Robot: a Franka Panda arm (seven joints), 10 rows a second.
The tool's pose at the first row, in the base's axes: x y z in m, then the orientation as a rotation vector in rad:
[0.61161, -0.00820, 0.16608, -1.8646, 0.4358, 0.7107]
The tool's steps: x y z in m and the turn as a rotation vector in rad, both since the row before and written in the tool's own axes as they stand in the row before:
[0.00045, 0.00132, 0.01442, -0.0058, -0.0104, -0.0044]
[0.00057, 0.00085, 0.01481, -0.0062, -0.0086, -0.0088]
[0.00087, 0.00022, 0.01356, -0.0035, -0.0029, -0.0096]
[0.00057, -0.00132, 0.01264, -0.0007, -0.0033, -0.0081]
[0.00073, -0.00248, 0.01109, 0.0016, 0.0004, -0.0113]
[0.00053, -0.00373, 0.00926, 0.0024, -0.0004, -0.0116]
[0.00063, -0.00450, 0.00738, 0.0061, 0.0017, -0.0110]
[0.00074, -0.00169, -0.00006, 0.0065, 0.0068, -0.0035]
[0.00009, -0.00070, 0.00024, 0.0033, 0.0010, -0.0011]
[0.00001, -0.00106, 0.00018, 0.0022, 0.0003, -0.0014]
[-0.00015, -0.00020, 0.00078, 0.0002, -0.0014, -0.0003]
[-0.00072, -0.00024, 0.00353, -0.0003, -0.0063, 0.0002]
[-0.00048, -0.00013, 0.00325, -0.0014, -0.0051, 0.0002]
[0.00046, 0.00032, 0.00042, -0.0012, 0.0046, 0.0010]
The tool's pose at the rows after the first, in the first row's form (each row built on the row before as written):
[0.60725, 0.00458, 0.16084, -1.8660, 0.4232, 0.7191]
[0.60299, 0.01787, 0.15579, -1.8689, 0.4074, 0.7230]
[0.59955, 0.03024, 0.15135, -1.8717, 0.3953, 0.7203]
[0.59698, 0.04236, 0.14845, -1.8716, 0.3852, 0.7181]
[0.59561, 0.05353, 0.14674, -1.8711, 0.3751, 0.7096]
[0.59533, 0.06352, 0.14660, -1.8694, 0.3644, 0.7014]
[0.59609, 0.07210, 0.14753, -1.8650, 0.3567, 0.6906]
[0.59761, 0.07276, 0.14835, -1.8618, 0.3596, 0.6801]
[0.59799, 0.07326, 0.14876, -1.8591, 0.3601, 0.6775]
[0.59852, 0.07383, 0.14950, -1.8572, 0.3596, 0.6756]
[0.59829, 0.07462, 0.14954, -1.8565, 0.3585, 0.6766]
[0.59685, 0.07792, 0.14923, -1.8543, 0.3545, 0.6825]
[0.59561, 0.08093, 0.14878, -1.8536, 0.3510, 0.6877]
[0.59568, 0.08123, 0.14815, -1.8565, 0.3546, 0.6846]

